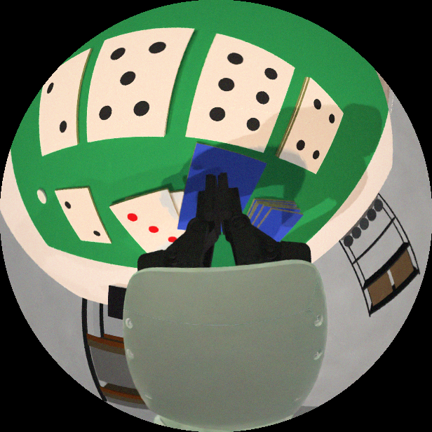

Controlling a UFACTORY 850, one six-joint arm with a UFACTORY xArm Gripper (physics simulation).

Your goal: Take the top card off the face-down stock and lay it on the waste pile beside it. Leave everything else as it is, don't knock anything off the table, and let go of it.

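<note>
The face-down stock [280, 222] is a blue stack with its layers slightly fanned, right of my fingers. A separate blue card [227, 160] lies left of it, under my fingertips, and its left edge overlaps part of a white card. The waste pile [142, 215], with a red three-pip card on top, is left of the blue card; part of the white card shows between them. My gripper [218, 186] is shut and empty, with its tips over or on the blue card; contact cannot be told. The fingers hide the blue card's lower part.
A row of black-pip cards [127, 92] [240, 92] [312, 125] lies beyond on the green table top [210, 20]. A two-pip card [82, 215] and a small white disc [42, 196] are at the left. The pale table rim [30, 232] curves around the near left side.
</note>
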